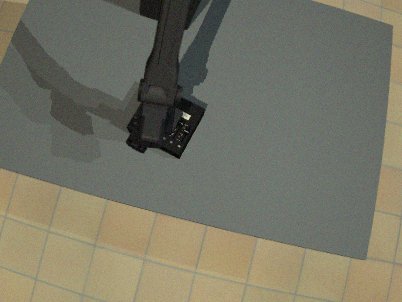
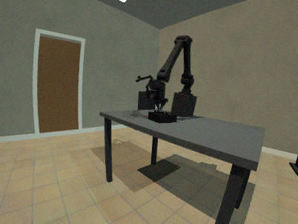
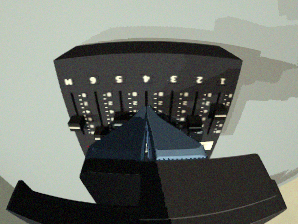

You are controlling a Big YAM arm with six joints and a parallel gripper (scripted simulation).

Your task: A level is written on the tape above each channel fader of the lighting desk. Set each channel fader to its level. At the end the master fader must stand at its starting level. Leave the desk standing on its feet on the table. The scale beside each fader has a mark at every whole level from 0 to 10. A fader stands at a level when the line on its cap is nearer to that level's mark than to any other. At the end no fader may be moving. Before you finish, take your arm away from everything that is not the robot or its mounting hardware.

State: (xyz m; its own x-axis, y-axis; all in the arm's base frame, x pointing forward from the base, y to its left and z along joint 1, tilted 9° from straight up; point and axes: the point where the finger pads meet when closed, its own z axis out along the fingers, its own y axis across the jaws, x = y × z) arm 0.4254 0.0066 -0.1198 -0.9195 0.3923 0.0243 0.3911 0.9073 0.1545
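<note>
Right now my hand is 1 cm past the fader cap 4, 1 cm to the right of it and 1 cm above it. Round my hand: fader cap 1 (3 cm behind, 6 cm to the right, 1 cm below); then master fader cap (1 cm ahead, 7 cm to the left, 1 cm below); then fader cap 5 (2 cm to the left, 1 cm below).
</note>
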